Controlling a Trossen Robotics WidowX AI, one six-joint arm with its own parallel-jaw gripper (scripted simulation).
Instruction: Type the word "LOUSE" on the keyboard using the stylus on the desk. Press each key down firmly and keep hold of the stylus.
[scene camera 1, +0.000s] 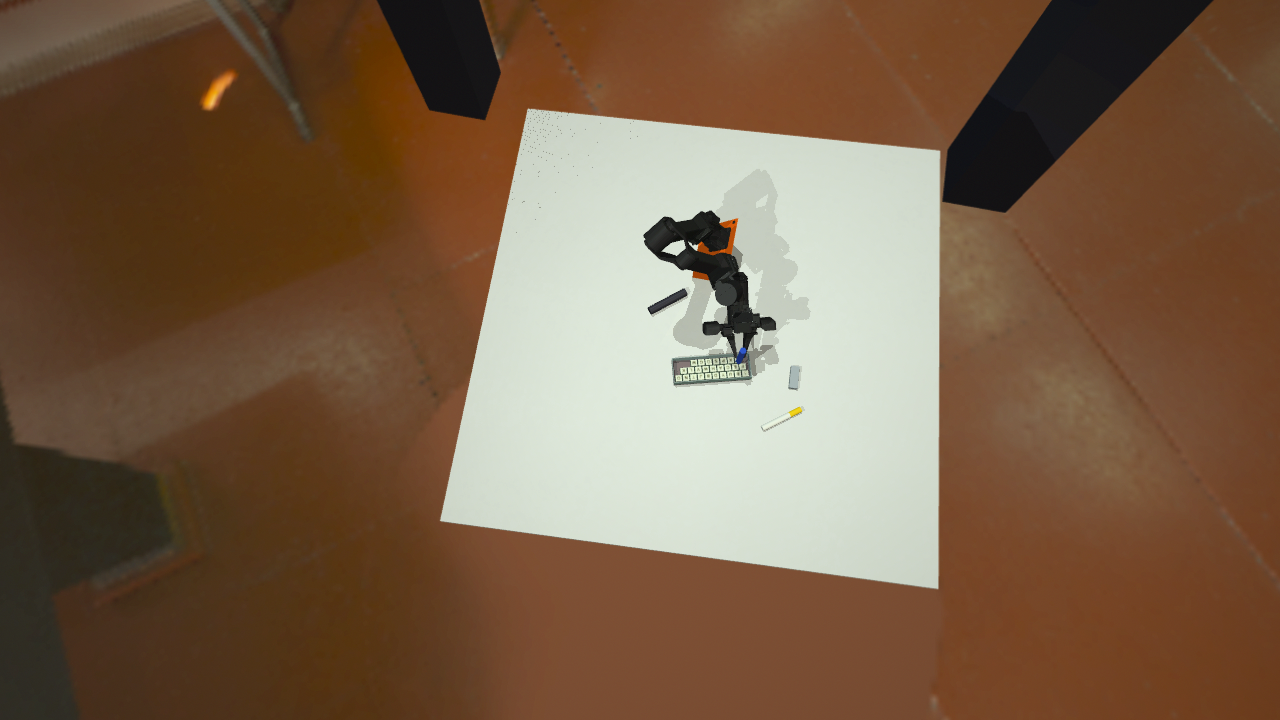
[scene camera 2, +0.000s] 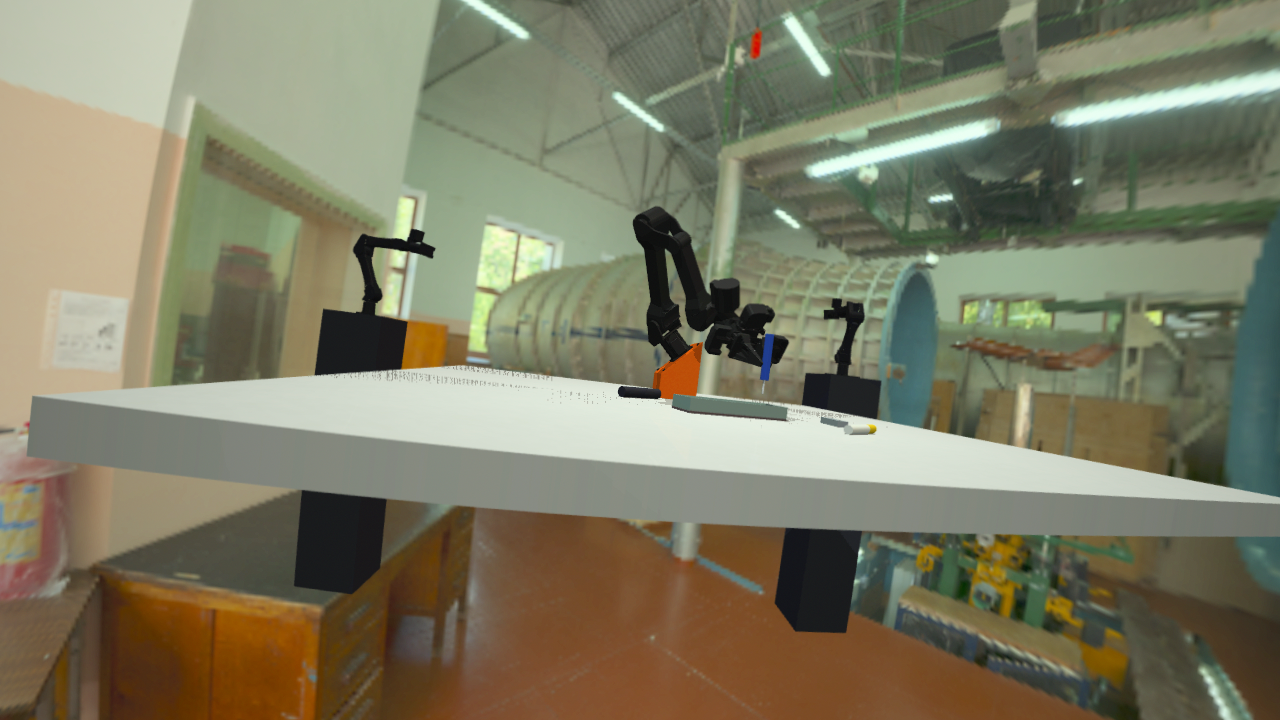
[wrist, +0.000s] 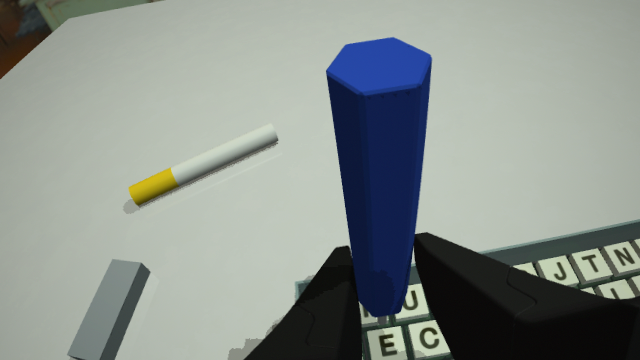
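A blue stylus (wrist: 379, 90) is here in my sight. And there is my gripper (scene camera 2: 766, 365) (scene camera 1: 740, 357) (wrist: 382, 254), which I see along with the stylus.
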